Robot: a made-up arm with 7 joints.
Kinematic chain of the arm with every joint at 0, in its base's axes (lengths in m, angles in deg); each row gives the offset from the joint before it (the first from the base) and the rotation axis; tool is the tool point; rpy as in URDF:
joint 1: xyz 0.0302 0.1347 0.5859 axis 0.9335 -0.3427 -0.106
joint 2: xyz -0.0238 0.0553 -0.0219 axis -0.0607 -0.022 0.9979
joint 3: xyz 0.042 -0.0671 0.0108 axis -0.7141 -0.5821 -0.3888
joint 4: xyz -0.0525 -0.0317 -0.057 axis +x
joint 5: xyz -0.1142 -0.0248 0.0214 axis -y
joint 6: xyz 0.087 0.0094 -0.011 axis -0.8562 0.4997 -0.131
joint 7: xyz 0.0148 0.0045 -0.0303 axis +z
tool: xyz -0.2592 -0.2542 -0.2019 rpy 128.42 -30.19 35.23
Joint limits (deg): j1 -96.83..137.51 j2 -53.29..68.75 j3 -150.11..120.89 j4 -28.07..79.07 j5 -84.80..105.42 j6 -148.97..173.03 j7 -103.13..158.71
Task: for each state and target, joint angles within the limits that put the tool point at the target. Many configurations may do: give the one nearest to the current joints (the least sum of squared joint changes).
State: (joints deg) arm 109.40 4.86 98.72 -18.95 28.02 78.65 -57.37
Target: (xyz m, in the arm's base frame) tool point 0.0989 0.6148 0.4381
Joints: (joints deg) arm 107.25 1.15 95.17 -21.44 27.75 77.64 -54.35
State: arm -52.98 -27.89 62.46 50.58 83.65 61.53 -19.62
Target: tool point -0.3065 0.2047 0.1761
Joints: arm -22.91 -48.49 42.83 56.15 72.01 85.60 -16.89
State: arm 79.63 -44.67 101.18 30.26 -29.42 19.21 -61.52
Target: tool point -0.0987 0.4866 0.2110
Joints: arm 51.06 -18.82 104.21 29.93 -31.13 29.93 -53.81
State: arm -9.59 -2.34 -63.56 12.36 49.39 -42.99 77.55
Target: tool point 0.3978 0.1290 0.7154
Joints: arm -6.57 -0.65 -47.63 -13.66 59.54 -60.50 90.18
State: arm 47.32 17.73 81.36 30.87 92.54 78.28 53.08
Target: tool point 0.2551 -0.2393 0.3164
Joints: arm 38.57 53.75 77.99 36.74 93.09 46.68 43.55
